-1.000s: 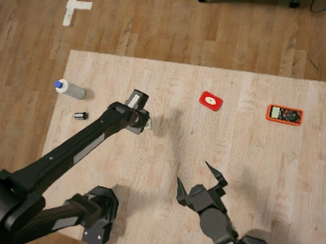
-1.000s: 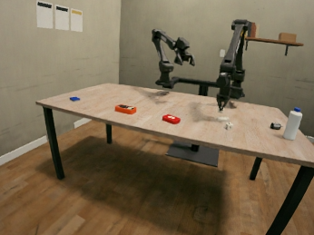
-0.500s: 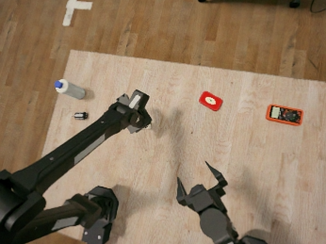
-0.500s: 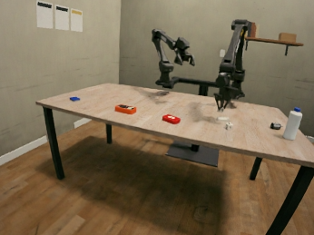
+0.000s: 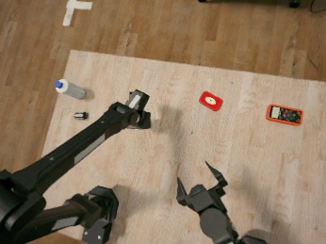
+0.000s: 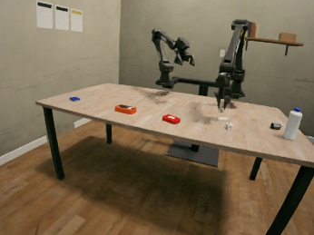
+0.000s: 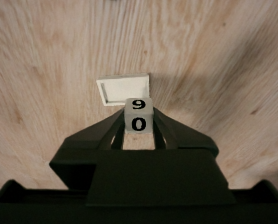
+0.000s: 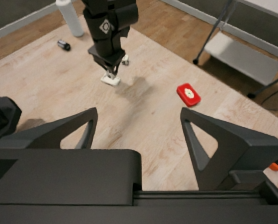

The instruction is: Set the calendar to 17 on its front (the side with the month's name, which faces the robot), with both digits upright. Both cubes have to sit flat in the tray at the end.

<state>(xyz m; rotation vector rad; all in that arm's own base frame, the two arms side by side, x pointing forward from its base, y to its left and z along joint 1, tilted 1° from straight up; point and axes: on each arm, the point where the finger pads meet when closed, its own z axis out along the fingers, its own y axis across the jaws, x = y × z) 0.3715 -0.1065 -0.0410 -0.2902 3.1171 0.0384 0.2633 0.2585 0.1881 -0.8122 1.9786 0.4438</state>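
Now: left hand 1 cm past the white tray, 2 cm to the right of it and 6 cm above it. Also, from my left hand: blue item (18 cm ahead, 104 cm to the right, 6 cm below); then red flat object (15 cm ahead, 25 cm to the right, 6 cm below).
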